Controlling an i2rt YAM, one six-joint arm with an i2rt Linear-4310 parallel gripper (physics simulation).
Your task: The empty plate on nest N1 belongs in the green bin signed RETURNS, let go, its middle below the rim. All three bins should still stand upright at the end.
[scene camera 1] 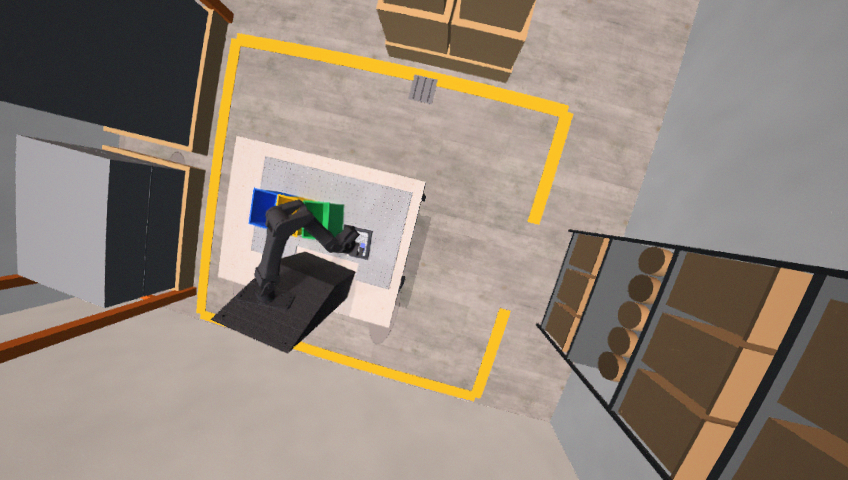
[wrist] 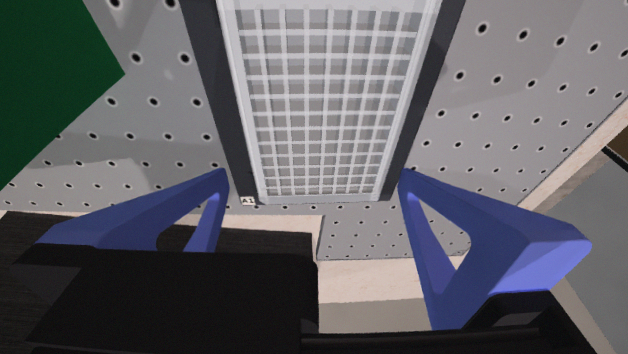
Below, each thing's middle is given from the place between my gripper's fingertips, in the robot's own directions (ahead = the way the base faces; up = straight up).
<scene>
My gripper is now 20 mm short of the gridded plate (wrist: 322,99), 10 mm to the left of it and 20 mm above it. Also, from my hand: green bin (scene camera 1: 330,215) 150 mm ahead, 140 mm to the left, 50 mm above; blue bin (scene camera 1: 262,200) 210 mm ahead, 410 mm to the left, 50 mm above.
</scene>
